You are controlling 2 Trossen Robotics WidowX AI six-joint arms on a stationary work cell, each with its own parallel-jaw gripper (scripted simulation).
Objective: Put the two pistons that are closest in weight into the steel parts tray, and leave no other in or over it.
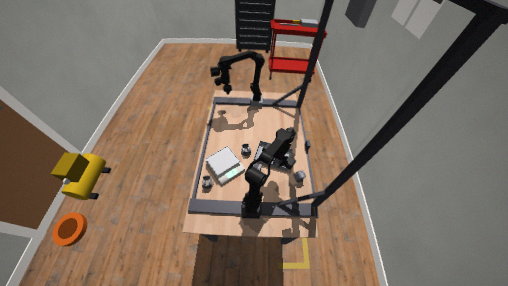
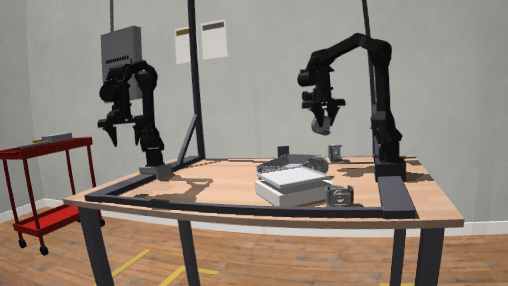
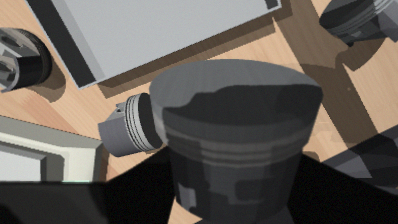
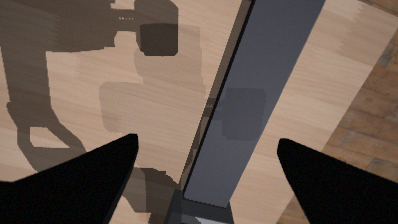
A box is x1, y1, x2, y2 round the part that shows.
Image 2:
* my left gripper: [302, 84, 345, 127]
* my right gripper: [97, 100, 150, 146]
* white scale: [254, 166, 343, 205]
